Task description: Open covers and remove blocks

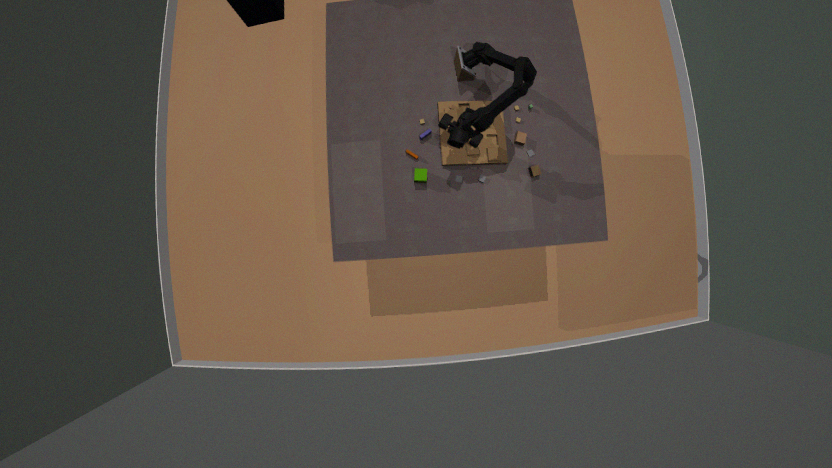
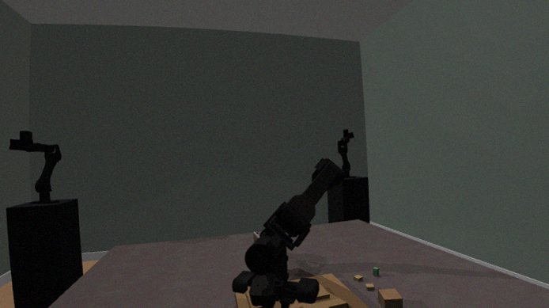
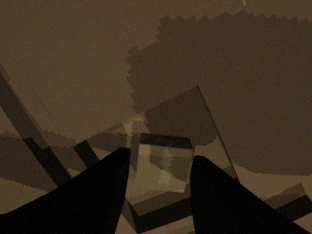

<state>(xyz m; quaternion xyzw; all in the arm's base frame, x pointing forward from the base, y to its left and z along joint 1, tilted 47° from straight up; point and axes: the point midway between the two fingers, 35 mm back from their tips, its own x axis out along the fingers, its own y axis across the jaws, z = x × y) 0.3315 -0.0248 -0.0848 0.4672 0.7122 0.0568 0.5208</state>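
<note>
Right now the purple piece is 30 mm behind my gripper tip and 140 mm to the right of it. Also, from my gripper tip: orange stick: 60 mm ahead, 210 mm to the right; green cube: 160 mm ahead, 190 mm to the right, 10 mm above; tiny green piece: 120 mm behind, 370 mm to the left.
</note>
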